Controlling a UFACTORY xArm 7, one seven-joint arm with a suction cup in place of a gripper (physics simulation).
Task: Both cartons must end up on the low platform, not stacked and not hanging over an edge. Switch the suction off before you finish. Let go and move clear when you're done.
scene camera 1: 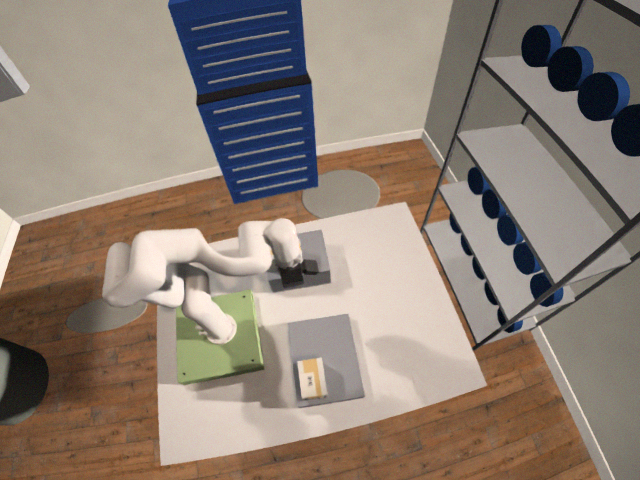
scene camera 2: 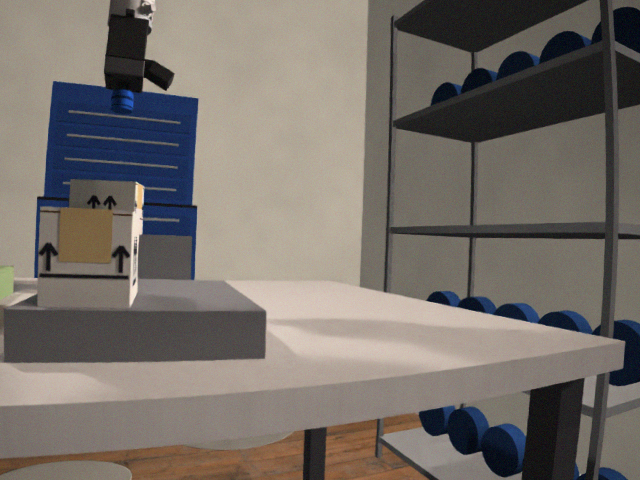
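Pixels of known places: hand at its tool point: (scene camera 2: 121, 110); arm's base at its link origin: (scene camera 1: 220, 329).
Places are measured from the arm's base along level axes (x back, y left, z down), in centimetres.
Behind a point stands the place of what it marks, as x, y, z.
The near carton (scene camera 1: 311, 378) @(-31.6, -27.3, -8.8) (scene camera 2: 85, 253) @(-31.4, -33.3, -4.5), white with an orange-tan band, stands upright on the low grey platform (scene camera 1: 324, 335) @(-39.4, -10.8, 0.6) (scene camera 2: 206, 335) @(-42.7, -35.8, 2.9), toward its left side. The far carton (scene camera 2: 103, 192) @(-29.7, 15.9, -14.6) shows partly behind it in scene camera 2; in scene camera 1 the arm hides it almost entirely. It rests at the higher grey block (scene camera 1: 313, 245) @(-43.1, 25.4, -6.6) (scene camera 2: 166, 258) @(-42.4, 12.7, -2.1). My suction cup (scene camera 2: 123, 101), blue under a black body, points down with nothing on it, above the far carton with a visible gap. In scene camera 1 the cup itself is hidden under the wrist.
The arm's base stands on a green plate (scene camera 1: 240, 361) @(-6.5, -14.3, -0.3) on the white table (scene camera 1: 403, 289) @(-76.6, 2.1, 5.4) (scene camera 2: 336, 310) @(-69.6, -8.4, 5.4), left of the low platform. A blue drawer cabinet (scene camera 1: 258, 118) (scene camera 2: 121, 129) stands behind the table. A metal shelf rack (scene camera 1: 467, 98) (scene camera 2: 610, 180) with blue round items stands to the right.
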